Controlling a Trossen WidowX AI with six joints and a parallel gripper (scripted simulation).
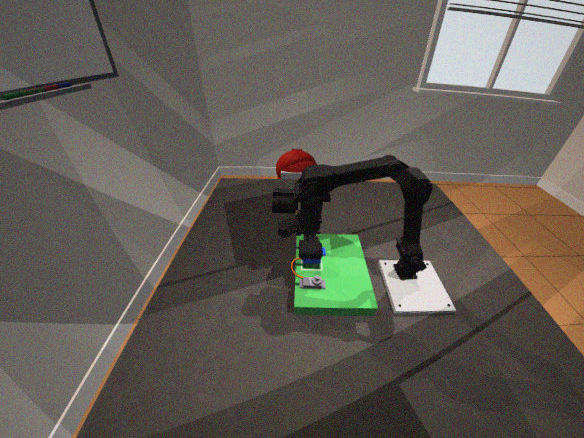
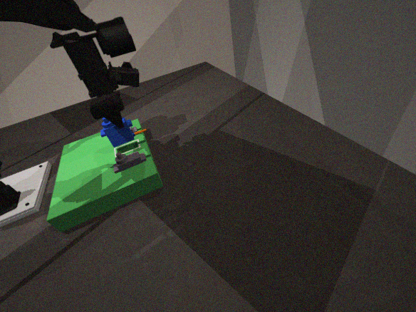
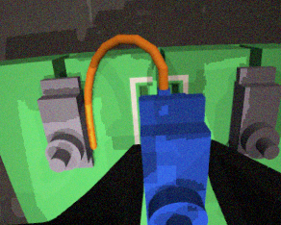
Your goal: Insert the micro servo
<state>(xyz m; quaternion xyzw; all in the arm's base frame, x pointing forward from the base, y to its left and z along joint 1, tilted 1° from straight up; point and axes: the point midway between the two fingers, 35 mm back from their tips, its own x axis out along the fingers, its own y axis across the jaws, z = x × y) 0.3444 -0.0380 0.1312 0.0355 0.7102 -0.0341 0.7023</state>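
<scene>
My gripper tip is 12 cm past the green deck, 1 cm to the right of it and 10 cm above it.
</scene>
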